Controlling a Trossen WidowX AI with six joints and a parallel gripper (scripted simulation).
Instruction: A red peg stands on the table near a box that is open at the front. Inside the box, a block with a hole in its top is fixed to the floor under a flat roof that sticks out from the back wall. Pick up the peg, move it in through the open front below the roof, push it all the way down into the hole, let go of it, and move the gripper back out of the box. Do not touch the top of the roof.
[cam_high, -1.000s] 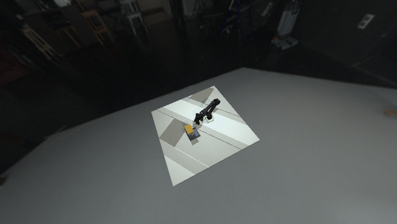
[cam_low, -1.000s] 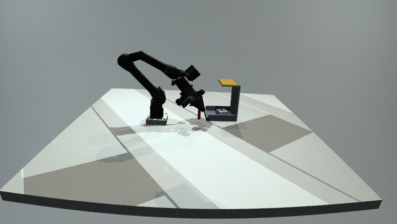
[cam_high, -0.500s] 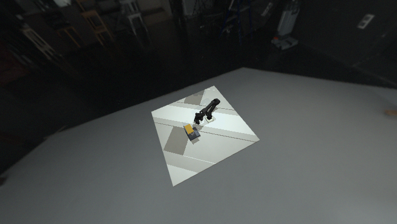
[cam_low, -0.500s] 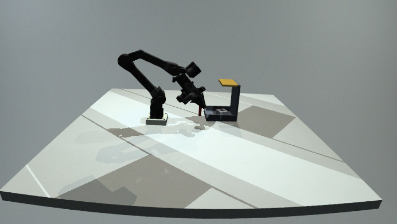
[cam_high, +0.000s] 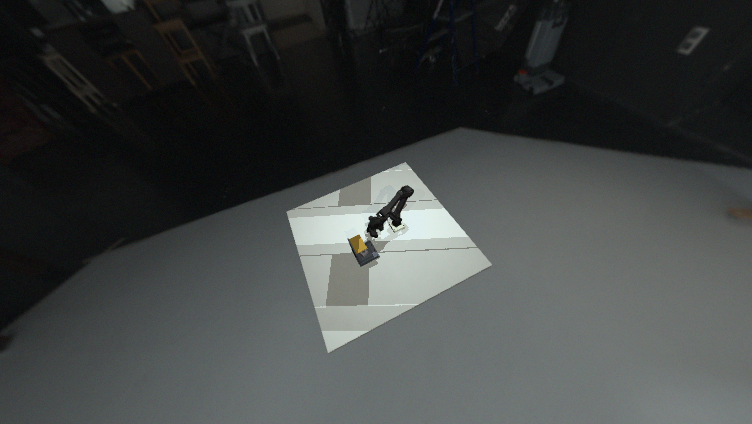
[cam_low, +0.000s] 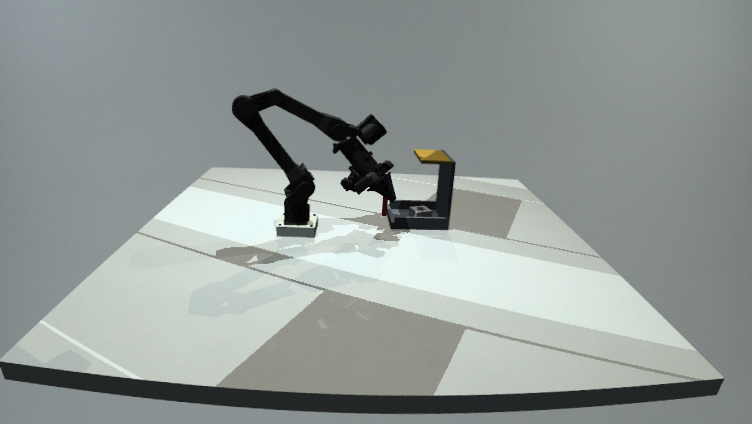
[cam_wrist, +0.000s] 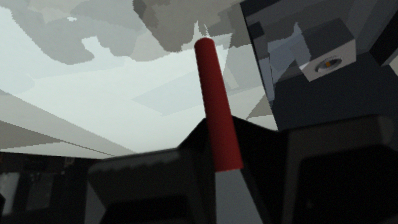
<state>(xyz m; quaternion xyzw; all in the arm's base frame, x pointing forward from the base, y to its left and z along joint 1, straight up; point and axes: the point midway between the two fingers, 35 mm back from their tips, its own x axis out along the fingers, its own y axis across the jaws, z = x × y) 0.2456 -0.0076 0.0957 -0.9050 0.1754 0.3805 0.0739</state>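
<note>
Now: gripper tip 17 cm short of the dark back wall, 12 cm to the right of it and 1 cm below it. Round my gripper tip: yellow roof (12 cm to the left, 12 cm ahead, 10 cm above); then red peg (2 cm behind, 1 cm to the left, 1 cm below).
</note>
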